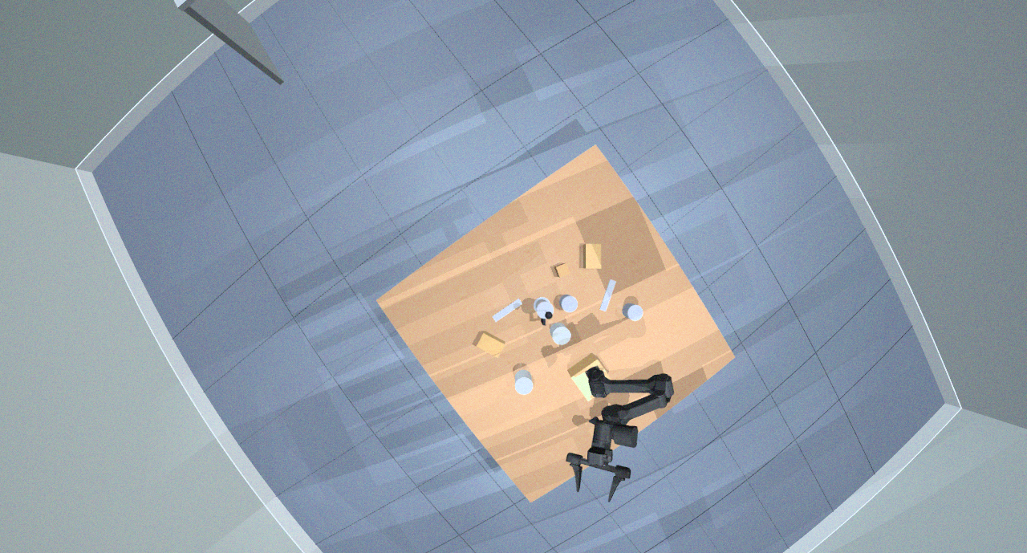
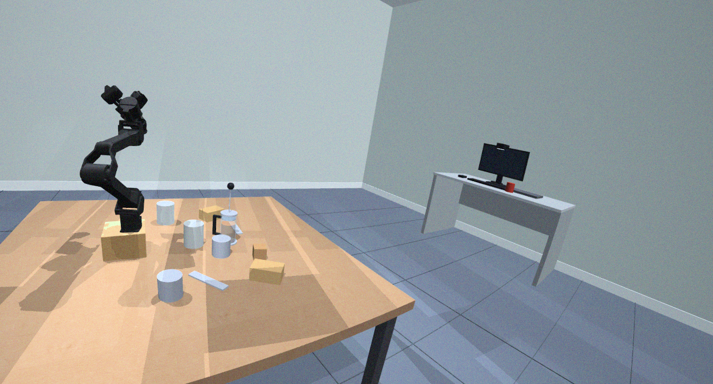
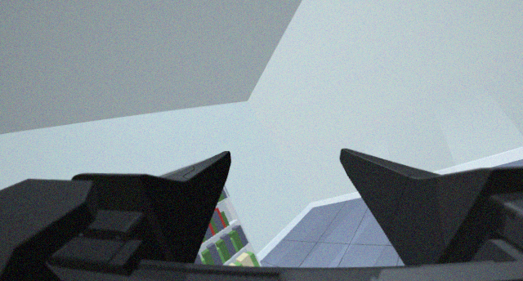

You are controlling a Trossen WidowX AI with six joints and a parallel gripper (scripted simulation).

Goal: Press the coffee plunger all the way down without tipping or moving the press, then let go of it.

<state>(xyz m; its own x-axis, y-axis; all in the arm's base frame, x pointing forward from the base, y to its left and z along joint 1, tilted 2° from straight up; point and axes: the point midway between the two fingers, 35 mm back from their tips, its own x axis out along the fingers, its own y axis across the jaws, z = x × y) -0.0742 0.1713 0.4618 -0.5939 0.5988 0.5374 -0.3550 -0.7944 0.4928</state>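
My gripper tip is now 460 mm short of the coffee press, 440 mm above it and 120 mm to the left of it.
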